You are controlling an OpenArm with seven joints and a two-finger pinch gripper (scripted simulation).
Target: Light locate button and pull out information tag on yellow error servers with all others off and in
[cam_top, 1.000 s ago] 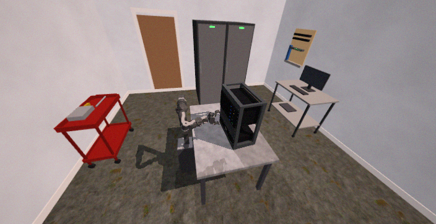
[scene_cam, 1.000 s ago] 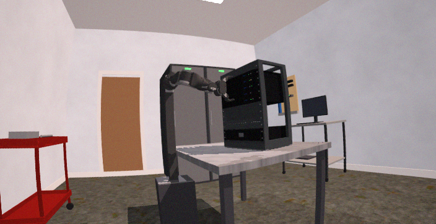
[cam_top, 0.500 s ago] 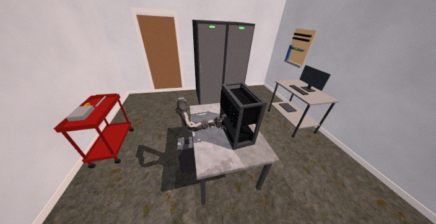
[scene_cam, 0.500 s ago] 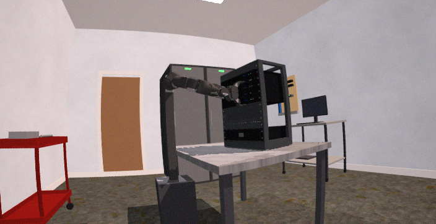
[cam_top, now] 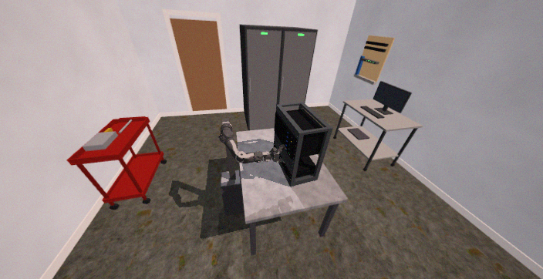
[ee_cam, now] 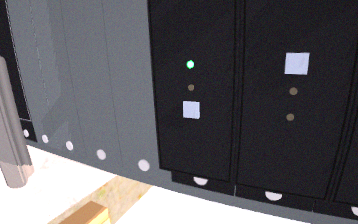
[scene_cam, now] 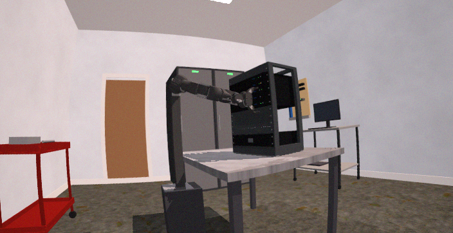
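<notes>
The locate button lies 40 mm ahead of my hand and 20 mm below it.
</notes>
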